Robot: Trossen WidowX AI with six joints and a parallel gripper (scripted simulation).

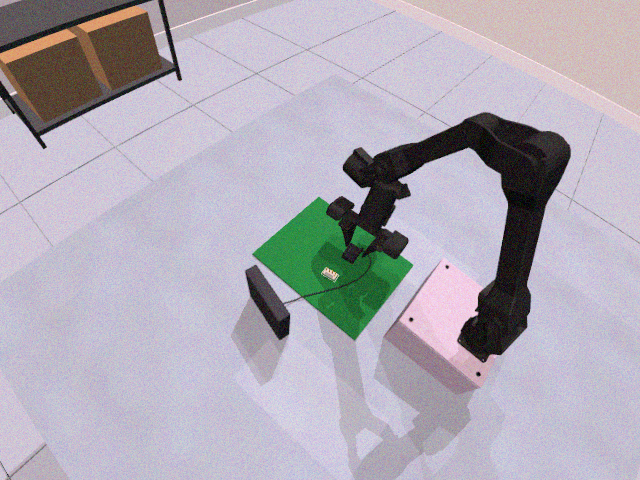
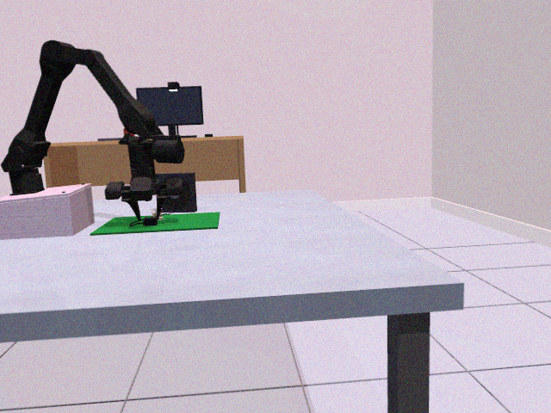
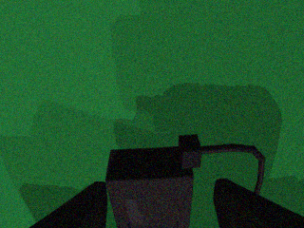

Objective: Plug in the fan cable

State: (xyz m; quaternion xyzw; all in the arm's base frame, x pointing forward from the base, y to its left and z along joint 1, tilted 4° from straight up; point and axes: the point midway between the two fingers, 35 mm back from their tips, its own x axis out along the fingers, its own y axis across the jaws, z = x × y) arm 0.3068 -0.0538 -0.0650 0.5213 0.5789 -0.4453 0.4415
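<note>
The green board is 4 cm to the left of my gripper tip, 3 cm below it and 2 cm ahead of it. From my gripper tip the other things lie so: black fan 23 cm to the left, 4 cm ahead, 4 cm above; then black plug 1 cm to the left.
</note>
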